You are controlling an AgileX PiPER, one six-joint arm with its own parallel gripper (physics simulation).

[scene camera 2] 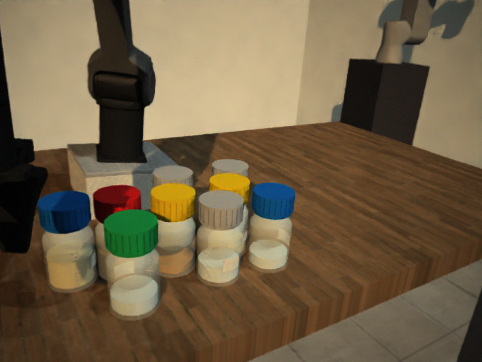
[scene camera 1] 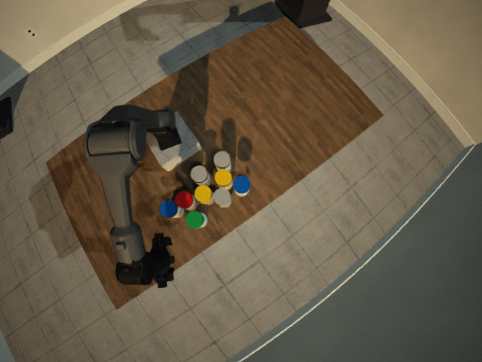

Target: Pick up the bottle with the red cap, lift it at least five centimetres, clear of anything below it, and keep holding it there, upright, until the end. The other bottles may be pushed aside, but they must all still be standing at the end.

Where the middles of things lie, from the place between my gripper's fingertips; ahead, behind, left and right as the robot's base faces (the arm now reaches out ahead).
My hand is 150 mm past the red-capped bottle (scene camera 2: 111,199), 100 mm to the right of it and 60 mm above it. From my hand the other things lie so: blue-capped bottle (scene camera 2: 270,228) 290 mm to the left, 120 mm behind, 60 mm below; then green-capped bottle (scene camera 2: 132,265) 110 mm to the left, 70 mm behind, 60 mm below.
